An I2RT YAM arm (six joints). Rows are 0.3 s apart.
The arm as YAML. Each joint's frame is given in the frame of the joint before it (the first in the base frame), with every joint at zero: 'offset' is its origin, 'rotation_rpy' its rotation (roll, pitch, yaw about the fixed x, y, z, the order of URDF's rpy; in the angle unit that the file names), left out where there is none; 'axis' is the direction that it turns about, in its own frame. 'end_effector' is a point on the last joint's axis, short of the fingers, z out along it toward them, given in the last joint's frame.
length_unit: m
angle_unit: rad
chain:
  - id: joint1
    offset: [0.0, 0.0, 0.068]
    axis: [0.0, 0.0, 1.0]
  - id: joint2
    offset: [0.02, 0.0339, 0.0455]
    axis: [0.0, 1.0, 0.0]
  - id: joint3
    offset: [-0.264, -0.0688, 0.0]
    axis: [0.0, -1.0, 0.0]
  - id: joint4
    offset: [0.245, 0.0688, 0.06]
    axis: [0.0, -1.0, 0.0]
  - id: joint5
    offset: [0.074, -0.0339, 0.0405]
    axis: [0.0, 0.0, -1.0]
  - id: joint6
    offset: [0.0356, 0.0, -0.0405]
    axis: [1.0, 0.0, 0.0]
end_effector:
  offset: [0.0, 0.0, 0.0]
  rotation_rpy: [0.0, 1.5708, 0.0]
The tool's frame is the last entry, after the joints.
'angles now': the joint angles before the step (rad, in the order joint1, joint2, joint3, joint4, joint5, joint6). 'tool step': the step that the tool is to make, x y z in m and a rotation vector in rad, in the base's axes. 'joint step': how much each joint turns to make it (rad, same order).
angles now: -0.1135, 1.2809, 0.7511, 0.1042, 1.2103, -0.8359
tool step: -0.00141, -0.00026, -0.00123, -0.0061, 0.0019, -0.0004
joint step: -0.0015, -0.0046, -0.0134, 0.0240, 0.0015, -0.0176
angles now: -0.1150, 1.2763, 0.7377, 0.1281, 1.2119, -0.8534
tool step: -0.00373, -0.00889, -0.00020, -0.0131, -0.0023, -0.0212
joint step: -0.0358, -0.0085, -0.0226, 0.0635, -0.0087, -0.0485
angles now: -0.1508, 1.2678, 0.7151, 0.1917, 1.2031, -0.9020
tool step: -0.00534, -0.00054, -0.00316, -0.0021, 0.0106, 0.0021
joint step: -0.0055, -0.0187, -0.0272, 0.0141, -0.0058, -0.0169
